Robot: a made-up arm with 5 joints.
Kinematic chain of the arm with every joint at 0, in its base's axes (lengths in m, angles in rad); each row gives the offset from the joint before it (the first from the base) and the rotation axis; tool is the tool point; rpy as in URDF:
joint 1: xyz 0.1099 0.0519 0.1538 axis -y
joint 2: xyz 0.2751 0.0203 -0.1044 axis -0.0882 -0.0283 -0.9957
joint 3: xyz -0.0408 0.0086 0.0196 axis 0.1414 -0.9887 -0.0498
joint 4: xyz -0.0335 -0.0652 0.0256 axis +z
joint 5: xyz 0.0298 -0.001 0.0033 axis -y
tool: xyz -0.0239 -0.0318 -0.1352 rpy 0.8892 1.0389 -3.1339
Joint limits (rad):
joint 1: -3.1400..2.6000
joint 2: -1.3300..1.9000
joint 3: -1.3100..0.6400
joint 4: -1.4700..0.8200
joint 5: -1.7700..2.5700
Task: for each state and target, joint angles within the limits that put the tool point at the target. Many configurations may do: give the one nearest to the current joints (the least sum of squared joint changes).
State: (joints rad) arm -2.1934 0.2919 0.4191 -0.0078 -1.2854
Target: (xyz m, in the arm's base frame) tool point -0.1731 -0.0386 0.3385
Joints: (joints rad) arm -3.0553 -0.5608 0.6400 0.2757 -0.5622
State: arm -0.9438 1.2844 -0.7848 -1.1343 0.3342
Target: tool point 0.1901 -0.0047 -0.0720
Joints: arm -0.4093 0.7399 -0.2436 -0.4726 0.5982
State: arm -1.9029 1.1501 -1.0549 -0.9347 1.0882
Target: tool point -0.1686 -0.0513 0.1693
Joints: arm -2.5453 0.5792 -0.9796 -0.2391 1.3836
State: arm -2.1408 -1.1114 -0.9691 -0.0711 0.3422
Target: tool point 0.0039 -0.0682 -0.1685
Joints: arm -1.3882 -0.9977 -0.9861 0.0679 0.3448
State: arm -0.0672 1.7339 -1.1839 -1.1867 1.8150
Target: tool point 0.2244 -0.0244 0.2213
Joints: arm 0.2165 1.3104 -1.1925 -1.4700 2.3680
